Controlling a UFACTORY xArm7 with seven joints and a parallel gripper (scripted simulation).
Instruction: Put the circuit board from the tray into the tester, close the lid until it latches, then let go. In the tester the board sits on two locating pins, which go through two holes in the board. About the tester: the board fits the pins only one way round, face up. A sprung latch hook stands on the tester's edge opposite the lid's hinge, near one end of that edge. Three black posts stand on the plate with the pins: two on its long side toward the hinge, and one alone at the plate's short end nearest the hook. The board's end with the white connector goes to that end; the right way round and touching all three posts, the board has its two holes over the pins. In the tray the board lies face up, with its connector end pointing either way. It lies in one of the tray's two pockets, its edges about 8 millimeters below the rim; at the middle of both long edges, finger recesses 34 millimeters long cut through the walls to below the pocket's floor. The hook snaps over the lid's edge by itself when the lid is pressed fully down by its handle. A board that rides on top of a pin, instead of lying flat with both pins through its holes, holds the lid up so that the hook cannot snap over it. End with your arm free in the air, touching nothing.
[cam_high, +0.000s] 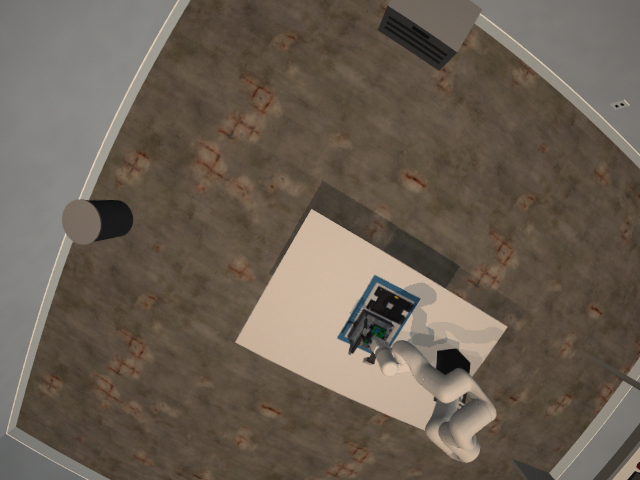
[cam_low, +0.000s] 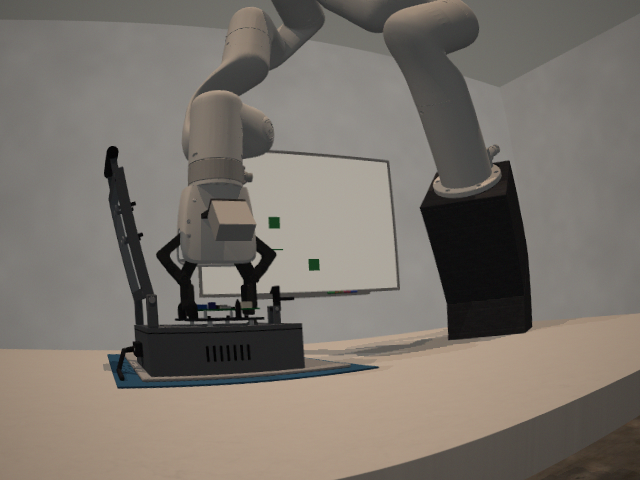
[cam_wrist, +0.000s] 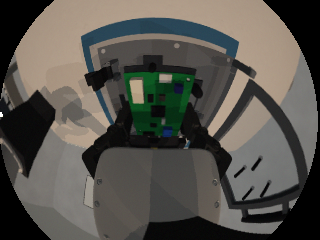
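Now: the green circuit board right at my hand. Also, from my hand: lid (120 mm ahead, 100 mm above, 10 mm to the left); latch hook (60 mm behind, 50 mm to the left).
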